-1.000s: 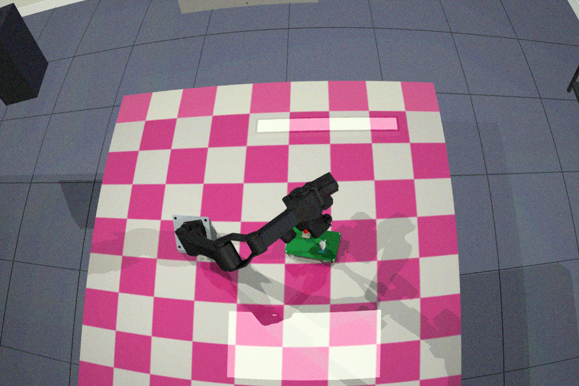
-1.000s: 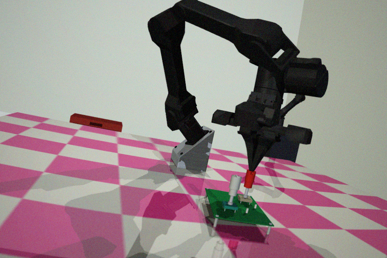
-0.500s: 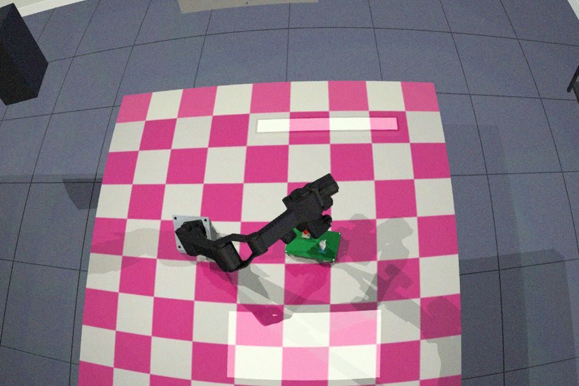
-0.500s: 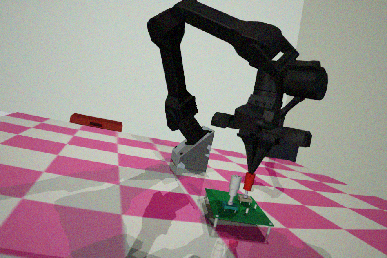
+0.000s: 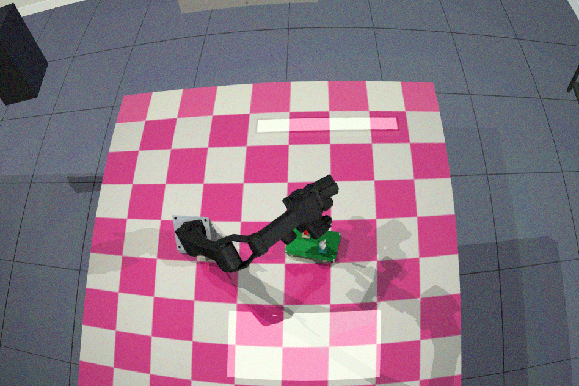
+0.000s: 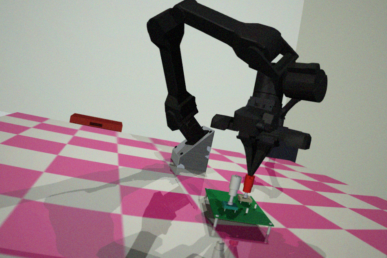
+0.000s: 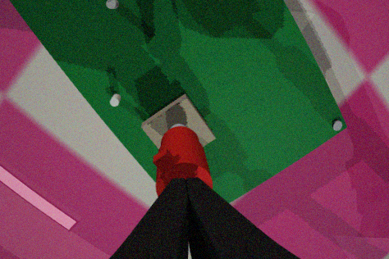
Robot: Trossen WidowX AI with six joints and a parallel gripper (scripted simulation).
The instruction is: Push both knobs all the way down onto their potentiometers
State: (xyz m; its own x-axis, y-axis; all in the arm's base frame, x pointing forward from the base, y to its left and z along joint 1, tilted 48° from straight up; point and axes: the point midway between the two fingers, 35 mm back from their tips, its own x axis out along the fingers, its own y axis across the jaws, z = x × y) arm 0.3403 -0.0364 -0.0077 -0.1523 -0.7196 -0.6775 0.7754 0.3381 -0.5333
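The red knob is 10 mm below my gripper tip. Also, from my gripper tip: white knob: 60 mm to the right, 50 mm ahead, 10 mm below.
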